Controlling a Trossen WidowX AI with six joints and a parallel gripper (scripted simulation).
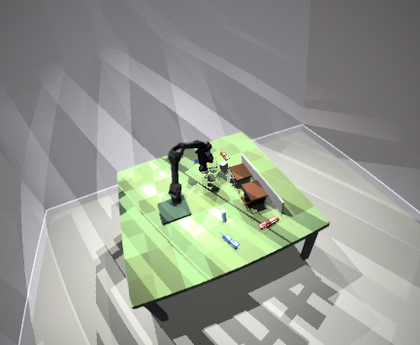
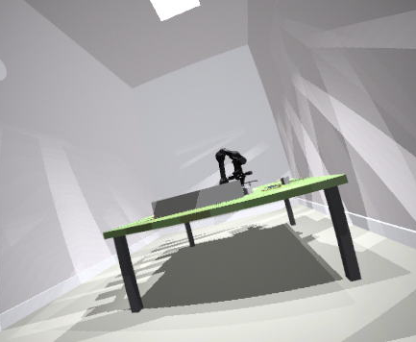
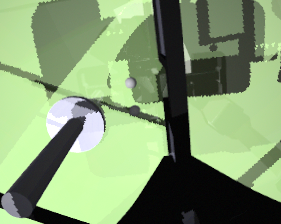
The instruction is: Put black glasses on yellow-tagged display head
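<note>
Now: gripper tip 20 mm short of the pale round disc, 60 mm to the right of it and 40 mm above it. Also, from my gripper tip: blue item (10 mm ahead, 220 mm to the left, 60 mm below); grey wall panel (330 mm ahead, 300 mm to the right).
</note>
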